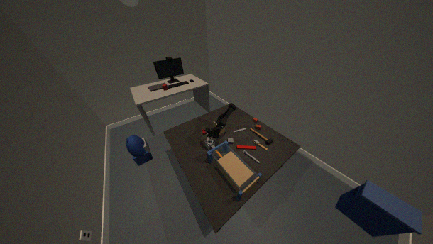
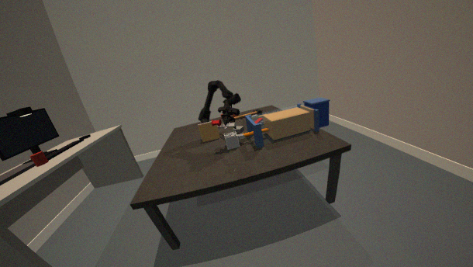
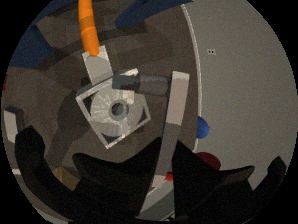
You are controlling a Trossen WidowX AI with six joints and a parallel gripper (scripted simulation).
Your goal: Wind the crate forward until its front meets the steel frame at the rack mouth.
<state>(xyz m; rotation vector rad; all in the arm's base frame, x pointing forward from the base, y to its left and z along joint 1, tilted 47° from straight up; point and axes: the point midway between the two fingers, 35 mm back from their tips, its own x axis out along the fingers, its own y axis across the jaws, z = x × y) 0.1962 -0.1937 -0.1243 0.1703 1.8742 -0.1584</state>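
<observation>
My gripper tip is now 50 mm past the red knob, 30 mm below it and 10 mm to the left of it. The rest, counted from my gripper tip: winch handle: 10 mm behind, 10 mm above; then grey hand winch: 130 mm below; then blue frame: 180 mm ahead, 60 mm below, 30 mm to the left.
</observation>
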